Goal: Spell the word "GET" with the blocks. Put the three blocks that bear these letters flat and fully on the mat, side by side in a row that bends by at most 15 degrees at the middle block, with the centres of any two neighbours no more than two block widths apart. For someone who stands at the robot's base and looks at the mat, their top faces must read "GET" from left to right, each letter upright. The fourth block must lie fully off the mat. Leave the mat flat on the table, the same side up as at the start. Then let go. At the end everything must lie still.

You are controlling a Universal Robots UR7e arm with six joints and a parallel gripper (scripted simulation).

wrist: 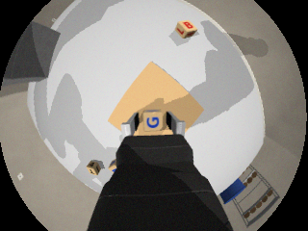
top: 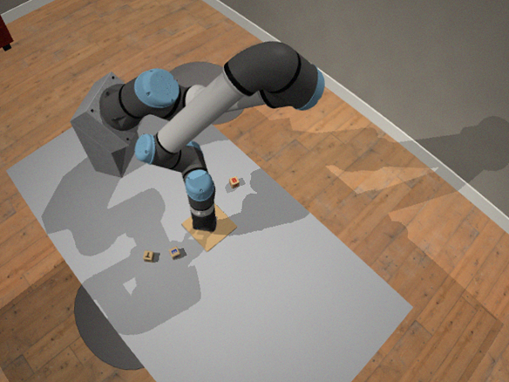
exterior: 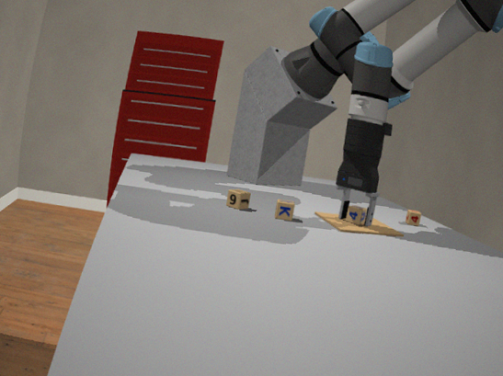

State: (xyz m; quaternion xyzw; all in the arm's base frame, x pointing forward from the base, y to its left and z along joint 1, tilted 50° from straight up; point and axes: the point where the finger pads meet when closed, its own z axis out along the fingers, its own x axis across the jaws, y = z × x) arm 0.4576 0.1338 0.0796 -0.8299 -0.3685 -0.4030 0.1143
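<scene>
My hand is 10 mm to the right of the tan mat and 20 mm above it. From my hand the other things lie so: E block: 60 mm ahead, 140 mm to the right, 10 mm below.
</scene>
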